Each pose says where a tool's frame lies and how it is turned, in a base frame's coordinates. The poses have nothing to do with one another.
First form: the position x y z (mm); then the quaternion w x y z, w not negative.
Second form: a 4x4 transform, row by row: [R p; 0 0 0 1], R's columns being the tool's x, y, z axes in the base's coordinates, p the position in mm. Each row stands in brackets. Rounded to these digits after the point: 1 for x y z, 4 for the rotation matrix.
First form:
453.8, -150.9, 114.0, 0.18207, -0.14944, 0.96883, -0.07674
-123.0, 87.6, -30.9, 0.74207, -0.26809, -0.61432, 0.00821
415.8, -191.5, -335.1, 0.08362, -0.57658, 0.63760, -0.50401
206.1, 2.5, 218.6, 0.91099, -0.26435, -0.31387, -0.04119
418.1, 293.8, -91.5, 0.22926, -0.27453, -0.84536, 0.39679
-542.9, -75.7, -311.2, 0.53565, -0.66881, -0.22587, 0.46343
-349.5, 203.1, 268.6, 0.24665, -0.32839, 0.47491, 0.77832
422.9, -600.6, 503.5, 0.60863, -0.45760, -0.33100, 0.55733
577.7, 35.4, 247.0, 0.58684, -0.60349, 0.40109, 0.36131
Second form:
[[-0.8890, -0.2616, 0.3757, 453.8], [-0.3175, 0.9436, -0.0943, -150.9], [-0.3299, -0.2031, -0.9219, 114.0], [0, 0, 0, 1]]
[[0.2451, 0.3172, -0.9161, -123.0], [0.3416, 0.8561, 0.3878, 87.6], [0.9073, -0.4080, 0.1015, -30.9], [0, 0, 0, 1]]
[[-0.3211, -0.6510, 0.6878, 415.8], [-0.8195, -0.1729, -0.5463, -191.5], [0.4746, -0.7391, -0.4780, -335.1], [0, 0, 0, 1]]
[[0.7996, 0.2410, -0.5501, 206.1], [0.0909, 0.8568, 0.5075, 2.5], [0.5936, -0.4558, 0.6632, 218.6], [0, 0, 0, 1]]
[[-0.7441, 0.2822, -0.6055, 418.1], [0.6461, 0.5344, -0.5450, 293.8], [0.1698, -0.7967, -0.5800, -91.5], [0, 0, 0, 1]]
[[0.4684, -0.1943, -0.8619, -542.9], [0.7986, -0.3241, 0.5071, -75.7], [-0.3779, -0.9258, 0.0034, -311.2], [0, 0, 0, 1]]
[[-0.6626, -0.6959, -0.2769, -349.5], [0.0720, -0.4272, 0.9013, 203.1], [-0.7455, 0.5773, 0.3332, 268.6], [0, 0, 0, 1]]
[[0.1596, -0.3755, -0.9130, 422.9], [0.9813, -0.0400, 0.1881, -600.6], [-0.1072, -0.9260, 0.3621, 503.5], [0, 0, 0, 1]]
[[0.4172, -0.9082, 0.0347, 577.7], [-0.0600, 0.0105, 0.9981, 35.4], [-0.9068, -0.4185, -0.0501, 247.0], [0, 0, 0, 1]]

